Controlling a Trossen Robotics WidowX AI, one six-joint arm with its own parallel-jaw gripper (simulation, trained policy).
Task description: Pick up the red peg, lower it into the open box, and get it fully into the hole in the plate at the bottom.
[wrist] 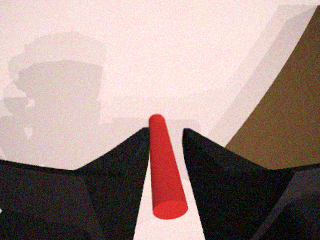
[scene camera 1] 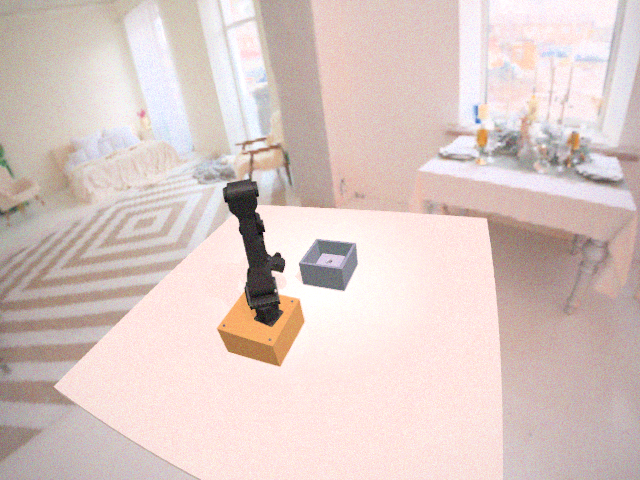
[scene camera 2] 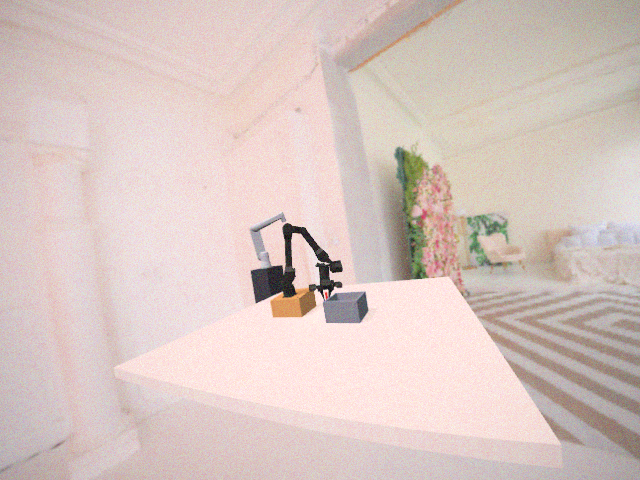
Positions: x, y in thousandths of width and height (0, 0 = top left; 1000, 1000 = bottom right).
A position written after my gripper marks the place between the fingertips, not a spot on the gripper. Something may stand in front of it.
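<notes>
My gripper (wrist: 520, 560) is visible, as is a red peg (wrist: 527, 835). A grey box (scene camera 1: 505, 576) is visible; further view of the box (scene camera 2: 546, 641). In the wrist view the grey box is out of frame.
</notes>
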